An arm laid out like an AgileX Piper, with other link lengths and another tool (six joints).
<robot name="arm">
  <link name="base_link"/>
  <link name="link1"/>
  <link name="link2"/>
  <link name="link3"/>
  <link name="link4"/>
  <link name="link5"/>
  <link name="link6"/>
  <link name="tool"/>
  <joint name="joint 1" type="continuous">
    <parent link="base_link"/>
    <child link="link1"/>
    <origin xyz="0 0 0.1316" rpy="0 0 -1.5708"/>
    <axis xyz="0 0 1"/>
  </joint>
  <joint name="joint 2" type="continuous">
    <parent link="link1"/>
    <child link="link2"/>
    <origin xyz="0 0 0" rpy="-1.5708 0 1.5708"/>
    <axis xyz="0 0 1"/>
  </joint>
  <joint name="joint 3" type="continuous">
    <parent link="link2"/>
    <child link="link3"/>
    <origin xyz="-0.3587 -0.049 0" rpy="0 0 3.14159"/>
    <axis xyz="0 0 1"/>
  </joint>
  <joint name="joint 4" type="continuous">
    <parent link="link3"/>
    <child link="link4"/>
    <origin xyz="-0.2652 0.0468 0" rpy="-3.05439 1.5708 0"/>
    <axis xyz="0 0 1"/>
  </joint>
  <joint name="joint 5" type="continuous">
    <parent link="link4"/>
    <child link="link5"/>
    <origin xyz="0 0 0" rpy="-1.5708 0 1.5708"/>
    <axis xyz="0 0 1"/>
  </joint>
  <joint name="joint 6" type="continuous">
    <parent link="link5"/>
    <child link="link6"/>
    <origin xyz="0 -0.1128 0" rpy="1.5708 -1.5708 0"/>
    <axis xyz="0 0 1"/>
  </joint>
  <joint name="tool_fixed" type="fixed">
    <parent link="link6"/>
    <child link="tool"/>
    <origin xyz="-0.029 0.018 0.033" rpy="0 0.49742 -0.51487"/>
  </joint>
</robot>
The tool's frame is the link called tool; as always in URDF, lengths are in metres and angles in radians. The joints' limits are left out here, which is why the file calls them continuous.
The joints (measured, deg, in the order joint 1, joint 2, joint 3, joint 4, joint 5, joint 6), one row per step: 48.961 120.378 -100.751 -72.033 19.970 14.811; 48.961 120.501 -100.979 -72.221 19.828 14.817; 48.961 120.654 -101.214 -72.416 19.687 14.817; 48.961 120.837 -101.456 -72.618 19.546 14.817; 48.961 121.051 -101.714 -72.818 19.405 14.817; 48.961 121.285 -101.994 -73.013 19.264 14.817; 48.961 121.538 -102.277 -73.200 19.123 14.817; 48.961 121.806 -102.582 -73.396 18.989 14.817; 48.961 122.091 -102.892 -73.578 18.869 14.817; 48.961 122.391 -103.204 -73.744 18.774 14.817; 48.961 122.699 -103.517 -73.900 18.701 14.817; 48.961 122.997 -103.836 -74.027 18.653 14.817; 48.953 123.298 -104.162 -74.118 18.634 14.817; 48.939 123.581 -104.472 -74.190 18.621 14.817; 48.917 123.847 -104.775 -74.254 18.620 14.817
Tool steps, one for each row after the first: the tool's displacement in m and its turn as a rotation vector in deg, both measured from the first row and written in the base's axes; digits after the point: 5 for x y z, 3 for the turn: 0.00029 0.00092 0.00050 0.020 -0.206 0.176; 0.00065 0.00194 0.00071 0.012 -0.405 0.355; 0.00109 0.00306 0.00065 -0.018 -0.594 0.536; 0.00162 0.00427 0.00035 -0.058 -0.771 0.716; 0.00221 0.00555 -0.00002 -0.094 -0.946 0.895; 0.00284 0.00689 -0.00060 -0.138 -1.104 1.072; 0.00353 0.00827 -0.00119 -0.185 -1.273 1.245; 0.00428 0.00966 -0.00196 -0.237 -1.423 1.401; 0.00510 0.01103 -0.00292 -0.299 -1.552 1.531; 0.00596 0.01237 -0.00398 -0.368 -1.670 1.638; 0.00684 0.01362 -0.00494 -0.416 -1.776 1.714; 0.00782 0.01473 -0.00593 -0.449 -1.859 1.746; 0.00881 0.01571 -0.00686 -0.471 -1.929 1.762; 0.00982 0.01654 -0.00766 -0.484 -2.000 1.756
